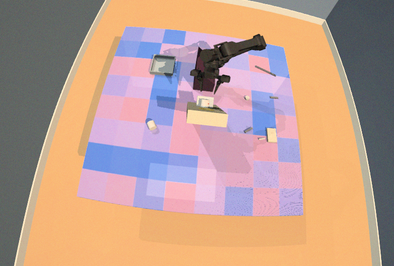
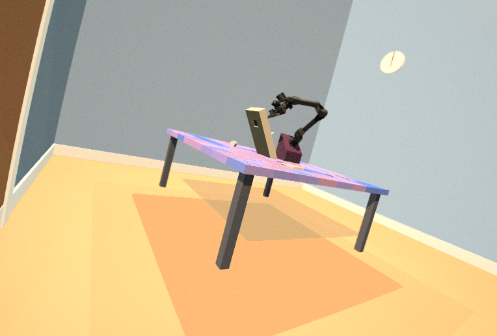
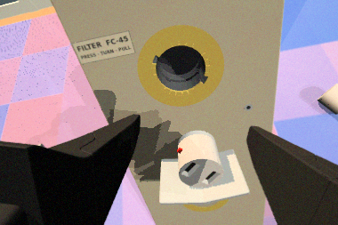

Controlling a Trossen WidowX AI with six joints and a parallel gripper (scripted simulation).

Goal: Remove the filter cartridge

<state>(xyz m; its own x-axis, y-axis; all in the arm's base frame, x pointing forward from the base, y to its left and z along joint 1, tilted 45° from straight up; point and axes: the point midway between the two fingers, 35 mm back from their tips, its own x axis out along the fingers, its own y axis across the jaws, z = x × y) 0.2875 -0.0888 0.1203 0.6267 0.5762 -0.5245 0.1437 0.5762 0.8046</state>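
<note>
The round filter cartridge is 10 mm behind my gripper tip and 110 mm below it. The rest, counted from my gripper tip: grey tray 340 mm behind, 310 mm to the right, 290 mm below; cream service panel 30 mm ahead, 10 mm to the left, 130 mm below; cream block 20 mm ahead, 450 mm to the left, 290 mm below.
</note>
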